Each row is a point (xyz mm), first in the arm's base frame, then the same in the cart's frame.
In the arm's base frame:
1: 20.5 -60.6 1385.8
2: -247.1 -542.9 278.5
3: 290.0 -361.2 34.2
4: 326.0 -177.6 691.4
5: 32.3 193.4 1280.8
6: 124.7 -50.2 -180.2
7: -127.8 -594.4 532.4
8: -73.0 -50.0 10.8
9: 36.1 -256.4 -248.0
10: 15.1 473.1 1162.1
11: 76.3 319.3 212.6
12: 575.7 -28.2 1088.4
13: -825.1 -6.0 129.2
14: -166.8 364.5 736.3
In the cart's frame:
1: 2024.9 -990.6 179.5
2: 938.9 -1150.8 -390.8
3: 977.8 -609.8 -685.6
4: 1566.2 -664.5 -342.5
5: 1931.6 -767.8 311.0
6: 701.9 -421.2 -444.1
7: 1220.2 -1194.4 -408.9
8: 774.4 -604.3 -252.3
9: 605.6 -602.5 -557.3
10: 1811.6 -540.2 473.6
11: 1012.9 -310.9 -14.8
12: 2030.0 -528.5 -249.7
13: 515.6 -1076.9 287.4
14: 1353.9 -595.7 356.8

